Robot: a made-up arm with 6 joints. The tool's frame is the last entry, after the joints. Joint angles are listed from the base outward.
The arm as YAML. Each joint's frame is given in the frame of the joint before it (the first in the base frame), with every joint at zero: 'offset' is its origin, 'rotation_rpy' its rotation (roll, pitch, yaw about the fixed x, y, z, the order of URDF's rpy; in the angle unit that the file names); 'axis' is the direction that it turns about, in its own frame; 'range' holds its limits. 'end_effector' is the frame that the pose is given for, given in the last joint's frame.
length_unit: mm
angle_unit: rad
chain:
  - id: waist
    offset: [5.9, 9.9, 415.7]
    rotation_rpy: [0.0, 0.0, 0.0]
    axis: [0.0, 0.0, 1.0]
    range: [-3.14, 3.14]
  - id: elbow
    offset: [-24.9, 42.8, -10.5]
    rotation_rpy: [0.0, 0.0, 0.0]
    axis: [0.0, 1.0, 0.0]
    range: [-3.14, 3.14]
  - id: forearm
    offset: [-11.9, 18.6, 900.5]
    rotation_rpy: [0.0, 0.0, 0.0]
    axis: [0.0, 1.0, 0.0]
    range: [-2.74, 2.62]
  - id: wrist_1
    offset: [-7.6, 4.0, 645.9]
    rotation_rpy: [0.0, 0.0, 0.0]
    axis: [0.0, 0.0, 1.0]
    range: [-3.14, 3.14]
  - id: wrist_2
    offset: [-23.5, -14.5, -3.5]
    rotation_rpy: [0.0, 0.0, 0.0]
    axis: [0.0, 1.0, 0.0]
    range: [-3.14, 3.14]
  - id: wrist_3
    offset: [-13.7, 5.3, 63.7]
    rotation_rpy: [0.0, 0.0, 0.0]
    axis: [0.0, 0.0, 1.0]
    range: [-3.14, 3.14]
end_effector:
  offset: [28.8, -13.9, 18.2]
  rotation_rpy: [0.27, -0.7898, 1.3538]
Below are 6 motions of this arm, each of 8 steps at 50 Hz.
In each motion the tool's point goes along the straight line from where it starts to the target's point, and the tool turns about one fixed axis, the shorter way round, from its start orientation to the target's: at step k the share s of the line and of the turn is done. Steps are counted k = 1, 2, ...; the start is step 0. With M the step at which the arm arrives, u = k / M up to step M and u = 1 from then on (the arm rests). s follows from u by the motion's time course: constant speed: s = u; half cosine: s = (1 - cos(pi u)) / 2; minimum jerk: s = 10 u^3 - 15 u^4 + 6 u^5.
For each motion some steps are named. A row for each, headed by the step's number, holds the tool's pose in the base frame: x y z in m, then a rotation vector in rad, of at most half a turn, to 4 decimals.
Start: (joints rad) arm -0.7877 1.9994 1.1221 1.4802 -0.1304 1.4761
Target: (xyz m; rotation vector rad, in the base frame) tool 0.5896 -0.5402 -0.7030 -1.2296 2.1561 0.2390
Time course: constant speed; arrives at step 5
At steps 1, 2, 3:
1: 0.6183 -0.5574 -0.6858 -1.2596 2.1167 0.2167
2: 0.6111 -0.5531 -0.6901 -1.2522 2.1266 0.2222
3: 0.6039 -0.5488 -0.6944 -1.2447 2.1364 0.2278

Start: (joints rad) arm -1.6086 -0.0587 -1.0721 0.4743 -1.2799 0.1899
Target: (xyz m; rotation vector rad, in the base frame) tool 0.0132 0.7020 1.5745 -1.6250 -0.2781 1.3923
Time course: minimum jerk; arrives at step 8
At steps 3, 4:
3: 0.0323 0.7388 1.5323 -1.7221 -0.2080 1.4185
4: 0.0264 0.7274 1.5454 -1.6921 -0.2301 1.4107

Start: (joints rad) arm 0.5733 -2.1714 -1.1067 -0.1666 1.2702 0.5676
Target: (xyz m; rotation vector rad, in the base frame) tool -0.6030 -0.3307 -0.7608 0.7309 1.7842 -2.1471
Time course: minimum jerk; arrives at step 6
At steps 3, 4, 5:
3: -0.6158 -0.3354 -0.7623 0.7384 1.7558 -2.1717
4: -0.6084 -0.3327 -0.7614 0.7341 1.7723 -2.1574
5: -0.6039 -0.3310 -0.7609 0.7314 1.7822 -2.1489

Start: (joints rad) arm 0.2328 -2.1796 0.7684 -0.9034 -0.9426 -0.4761
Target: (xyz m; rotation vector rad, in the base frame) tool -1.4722 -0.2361 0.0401 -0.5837 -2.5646 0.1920
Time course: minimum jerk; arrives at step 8
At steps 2, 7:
2: -1.4412 -0.2193 -0.0823 -0.5625 -2.6859 0.0930
7: -1.4716 -0.2358 0.0379 -0.5833 -2.5668 0.1903

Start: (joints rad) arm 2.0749 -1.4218 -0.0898 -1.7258 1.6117 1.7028
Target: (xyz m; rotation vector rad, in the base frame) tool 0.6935 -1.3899 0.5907 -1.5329 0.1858 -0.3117
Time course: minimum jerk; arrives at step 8
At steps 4, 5, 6, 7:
4: 0.7242 -1.3734 0.5801 -1.5169 0.1878 -0.2445
5: 0.7104 -1.3808 0.5848 -1.5242 0.1869 -0.2747
6: 0.6999 -1.3865 0.5885 -1.5297 0.1862 -0.2978
7: 0.6945 -1.3894 0.5904 -1.5324 0.1859 -0.3095

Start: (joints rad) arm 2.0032 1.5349 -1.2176 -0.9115 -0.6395 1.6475
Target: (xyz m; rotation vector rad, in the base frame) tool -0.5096 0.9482 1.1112 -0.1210 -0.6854 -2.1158
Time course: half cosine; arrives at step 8
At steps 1, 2, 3, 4, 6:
1: -0.5604 0.9167 1.1317 -0.0861 -0.6714 -2.0764
2: -0.5546 0.9202 1.1293 -0.0900 -0.6730 -2.0808
3: -0.5461 0.9255 1.1259 -0.0958 -0.6754 -2.0875
4: -0.5360 0.9318 1.1218 -0.1028 -0.6781 -2.0954
6: -0.5173 0.9434 1.1143 -0.1156 -0.6833 -2.1098

